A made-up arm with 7 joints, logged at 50 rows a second.
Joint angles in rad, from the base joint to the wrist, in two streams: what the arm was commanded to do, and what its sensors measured. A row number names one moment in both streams.
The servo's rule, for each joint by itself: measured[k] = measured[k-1] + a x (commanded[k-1-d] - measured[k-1]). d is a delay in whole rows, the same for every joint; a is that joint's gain. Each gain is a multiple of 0.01, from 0.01 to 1. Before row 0 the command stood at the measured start. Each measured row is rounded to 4 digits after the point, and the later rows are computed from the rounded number. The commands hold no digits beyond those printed.
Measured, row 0:
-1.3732, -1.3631, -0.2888, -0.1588, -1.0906, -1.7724, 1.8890
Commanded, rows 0 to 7:
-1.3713, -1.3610, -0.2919, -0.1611, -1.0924, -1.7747, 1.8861
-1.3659, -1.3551, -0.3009, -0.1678, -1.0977, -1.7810, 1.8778
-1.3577, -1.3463, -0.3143, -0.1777, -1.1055, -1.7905, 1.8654
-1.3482, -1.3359, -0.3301, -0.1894, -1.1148, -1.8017, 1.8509
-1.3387, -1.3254, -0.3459, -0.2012, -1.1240, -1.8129, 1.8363
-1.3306, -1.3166, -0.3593, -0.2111, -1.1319, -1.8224, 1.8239
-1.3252, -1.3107, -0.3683, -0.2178, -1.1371, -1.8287, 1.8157
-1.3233, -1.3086, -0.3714, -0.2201, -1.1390, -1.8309, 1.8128
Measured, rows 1 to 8:
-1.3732, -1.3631, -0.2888, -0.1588, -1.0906, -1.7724, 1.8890
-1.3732, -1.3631, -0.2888, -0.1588, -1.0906, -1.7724, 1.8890
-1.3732, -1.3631, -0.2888, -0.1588, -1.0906, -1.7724, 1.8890
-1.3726, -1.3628, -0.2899, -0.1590, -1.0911, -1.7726, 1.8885
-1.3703, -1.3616, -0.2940, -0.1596, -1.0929, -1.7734, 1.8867
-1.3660, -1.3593, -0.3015, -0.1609, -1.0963, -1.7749, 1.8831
-1.3599, -1.3558, -0.3121, -0.1629, -1.1013, -1.7773, 1.8776
-1.3527, -1.3512, -0.3246, -0.1656, -1.1074, -1.7805, 1.8706
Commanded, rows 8 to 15:
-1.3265, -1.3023, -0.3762, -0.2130, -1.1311, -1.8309, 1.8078
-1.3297, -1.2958, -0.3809, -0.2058, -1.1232, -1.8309, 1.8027
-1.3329, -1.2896, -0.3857, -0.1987, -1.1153, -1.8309, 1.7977
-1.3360, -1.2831, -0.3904, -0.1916, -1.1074, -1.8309, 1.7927
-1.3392, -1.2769, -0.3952, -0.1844, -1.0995, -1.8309, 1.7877
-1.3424, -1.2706, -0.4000, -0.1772, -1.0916, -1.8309, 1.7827
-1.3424, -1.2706, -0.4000, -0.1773, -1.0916, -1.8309, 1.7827
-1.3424, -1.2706, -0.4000, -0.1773, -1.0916, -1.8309, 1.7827
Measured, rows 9 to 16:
-1.3452, -1.3460, -0.3374, -0.1688, -1.1140, -1.7843, 1.8627
-1.3384, -1.3407, -0.3488, -0.1722, -1.1202, -1.7883, 1.8547
-1.3333, -1.3359, -0.3572, -0.1756, -1.1253, -1.7921, 1.8476
-1.3310, -1.3309, -0.3642, -0.1782, -1.1269, -1.7956, 1.8408
-1.3306, -1.3256, -0.3704, -0.1801, -1.1259, -1.7988, 1.8343
-1.3314, -1.3202, -0.3761, -0.1814, -1.1230, -1.8017, 1.8281
-1.3330, -1.3146, -0.3814, -0.1821, -1.1188, -1.8043, 1.8221
-1.3351, -1.3089, -0.3865, -0.1823, -1.1136, -1.8067, 1.8163

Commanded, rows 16 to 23:
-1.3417, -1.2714, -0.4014, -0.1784, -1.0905, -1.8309, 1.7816
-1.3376, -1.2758, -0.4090, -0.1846, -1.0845, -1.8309, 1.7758
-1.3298, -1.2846, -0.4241, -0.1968, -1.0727, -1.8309, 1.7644
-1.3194, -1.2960, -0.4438, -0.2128, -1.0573, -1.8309, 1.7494
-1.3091, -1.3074, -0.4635, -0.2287, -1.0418, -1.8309, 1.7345
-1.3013, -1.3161, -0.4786, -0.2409, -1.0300, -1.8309, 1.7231
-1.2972, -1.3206, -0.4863, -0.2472, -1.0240, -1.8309, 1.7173
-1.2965, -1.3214, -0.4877, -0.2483, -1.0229, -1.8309, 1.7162
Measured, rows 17 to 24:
-1.3376, -1.3032, -0.3915, -0.1819, -1.1077, -1.8089, 1.8106
-1.3392, -1.2983, -0.3946, -0.1816, -1.1034, -1.8109, 1.8059
-1.3403, -1.2941, -0.3966, -0.1813, -1.1002, -1.8127, 1.8020
-1.3408, -1.2907, -0.3984, -0.1811, -1.0976, -1.8143, 1.7985
-1.3397, -1.2885, -0.4023, -0.1813, -1.0941, -1.8158, 1.7946
-1.3363, -1.2879, -0.4104, -0.1824, -1.0883, -1.8172, 1.7895
-1.3306, -1.2891, -0.4228, -0.1845, -1.0799, -1.8184, 1.7827
-1.3233, -1.2918, -0.4379, -0.1876, -1.0696, -1.8195, 1.7745

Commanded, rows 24 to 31:
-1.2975, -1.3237, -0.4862, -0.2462, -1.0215, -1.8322, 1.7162
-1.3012, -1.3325, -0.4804, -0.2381, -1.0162, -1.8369, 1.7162
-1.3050, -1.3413, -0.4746, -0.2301, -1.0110, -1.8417, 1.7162
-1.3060, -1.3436, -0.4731, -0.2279, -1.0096, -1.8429, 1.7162
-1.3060, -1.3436, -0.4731, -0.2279, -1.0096, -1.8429, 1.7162
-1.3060, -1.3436, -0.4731, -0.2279, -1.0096, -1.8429, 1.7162
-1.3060, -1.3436, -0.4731, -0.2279, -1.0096, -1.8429, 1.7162
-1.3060, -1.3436, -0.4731, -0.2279, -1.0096, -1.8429, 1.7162
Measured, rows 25 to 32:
-1.3158, -1.2954, -0.4530, -0.1913, -1.0589, -1.8205, 1.7658
-1.3095, -1.2992, -0.4653, -0.1952, -1.0495, -1.8214, 1.7576
-1.3051, -1.3025, -0.4736, -0.1989, -1.0423, -1.8223, 1.7506
-1.3025, -1.3057, -0.4783, -0.2022, -1.0367, -1.8232, 1.7448
-1.3021, -1.3097, -0.4791, -0.2047, -1.0312, -1.8244, 1.7399
-1.3031, -1.3144, -0.4774, -0.2065, -1.0257, -1.8260, 1.7359
-1.3041, -1.3188, -0.4758, -0.2080, -1.0214, -1.8275, 1.7326
-1.3047, -1.3225, -0.4748, -0.2094, -1.0182, -1.8289, 1.7298

